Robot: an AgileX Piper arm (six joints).
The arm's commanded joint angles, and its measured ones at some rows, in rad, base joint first. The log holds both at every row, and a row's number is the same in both.
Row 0, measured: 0.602, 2.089, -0.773, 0.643, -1.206, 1.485
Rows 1 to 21, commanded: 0.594, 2.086, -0.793, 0.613, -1.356, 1.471; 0.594, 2.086, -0.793, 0.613, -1.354, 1.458; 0.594, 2.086, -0.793, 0.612, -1.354, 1.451; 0.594, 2.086, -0.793, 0.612, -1.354, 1.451; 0.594, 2.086, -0.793, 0.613, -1.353, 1.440; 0.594, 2.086, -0.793, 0.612, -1.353, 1.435; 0.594, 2.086, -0.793, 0.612, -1.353, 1.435; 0.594, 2.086, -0.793, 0.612, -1.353, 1.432; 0.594, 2.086, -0.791, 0.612, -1.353, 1.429; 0.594, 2.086, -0.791, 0.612, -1.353, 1.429; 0.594, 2.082, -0.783, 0.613, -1.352, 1.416; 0.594, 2.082, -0.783, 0.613, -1.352, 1.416; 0.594, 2.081, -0.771, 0.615, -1.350, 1.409; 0.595, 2.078, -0.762, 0.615, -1.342, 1.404; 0.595, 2.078, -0.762, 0.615, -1.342, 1.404; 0.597, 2.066, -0.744, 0.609, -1.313, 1.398; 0.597, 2.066, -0.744, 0.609, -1.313, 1.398; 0.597, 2.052, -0.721, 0.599, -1.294, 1.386; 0.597, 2.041, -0.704, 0.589, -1.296, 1.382; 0.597, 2.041, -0.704, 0.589, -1.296, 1.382; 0.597, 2.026, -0.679, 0.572, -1.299, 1.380
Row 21, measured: 0.602, 2.057, -0.707, 0.607, -1.205, 1.405
